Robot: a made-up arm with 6 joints. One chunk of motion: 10 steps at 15 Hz.
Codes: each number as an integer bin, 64 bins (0 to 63) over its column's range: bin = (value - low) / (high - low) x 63, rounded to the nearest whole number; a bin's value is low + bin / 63 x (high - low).
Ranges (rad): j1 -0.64..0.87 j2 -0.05..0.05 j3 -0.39..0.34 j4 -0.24..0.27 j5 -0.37..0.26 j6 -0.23..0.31
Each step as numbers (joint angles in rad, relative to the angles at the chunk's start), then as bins.
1 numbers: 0.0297 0.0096 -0.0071 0.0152 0.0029 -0.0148
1 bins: 28 38 33 32 37 25
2 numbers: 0.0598 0.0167 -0.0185 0.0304 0.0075 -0.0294
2 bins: 29 42 32 33 38 23
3 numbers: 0.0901 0.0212 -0.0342 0.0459 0.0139 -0.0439
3 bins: 30 45 31 35 38 22
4 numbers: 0.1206 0.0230 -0.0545 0.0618 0.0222 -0.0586
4 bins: 32 46 29 37 39 20
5 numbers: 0.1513 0.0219 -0.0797 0.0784 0.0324 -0.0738
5 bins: 33 45 27 39 40 18
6 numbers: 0.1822 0.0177 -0.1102 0.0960 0.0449 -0.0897
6 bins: 34 43 24 42 41 16
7 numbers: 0.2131 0.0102 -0.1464 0.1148 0.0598 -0.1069
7 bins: 36 38 21 44 43 14
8 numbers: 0.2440 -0.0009 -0.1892 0.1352 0.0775 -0.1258
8 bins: 37 31 17 46 45 12
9 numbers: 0.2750 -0.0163 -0.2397 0.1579 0.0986 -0.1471
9 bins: 38 21 13 49 47 10
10 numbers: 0.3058 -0.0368 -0.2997 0.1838 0.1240 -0.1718
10 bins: 39 8 8 52 49 7
